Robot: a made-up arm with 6 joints. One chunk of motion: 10 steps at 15 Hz.
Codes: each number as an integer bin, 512 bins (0 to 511) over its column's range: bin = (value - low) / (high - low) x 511, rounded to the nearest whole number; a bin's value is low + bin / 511 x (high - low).
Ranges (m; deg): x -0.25..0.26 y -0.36..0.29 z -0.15..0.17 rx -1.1..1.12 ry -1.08..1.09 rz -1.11..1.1
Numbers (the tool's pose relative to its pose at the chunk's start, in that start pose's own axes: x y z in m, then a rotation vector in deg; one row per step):
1: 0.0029 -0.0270 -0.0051 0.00 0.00 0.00
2: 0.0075 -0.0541 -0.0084 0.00 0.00 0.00
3: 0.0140 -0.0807 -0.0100 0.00 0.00 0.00
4: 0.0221 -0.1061 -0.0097 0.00 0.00 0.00
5: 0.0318 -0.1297 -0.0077 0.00 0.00 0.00
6: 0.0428 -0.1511 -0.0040 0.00 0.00 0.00
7: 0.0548 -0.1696 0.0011 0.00 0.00 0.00
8: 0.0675 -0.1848 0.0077 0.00 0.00 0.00
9: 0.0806 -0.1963 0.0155 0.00 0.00 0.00
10: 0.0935 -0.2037 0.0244 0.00 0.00 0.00
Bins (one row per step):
1: 253 262 231 253 254 257
2: 258 240 226 253 254 257
3: 265 220 224 253 254 257
4: 273 200 224 253 254 257
5: 282 181 227 253 254 257
6: 293 164 233 253 254 257
7: 305 150 241 253 254 257
8: 318 138 252 253 254 257
9: 331 129 264 253 254 257
10: 344 123 278 253 254 257

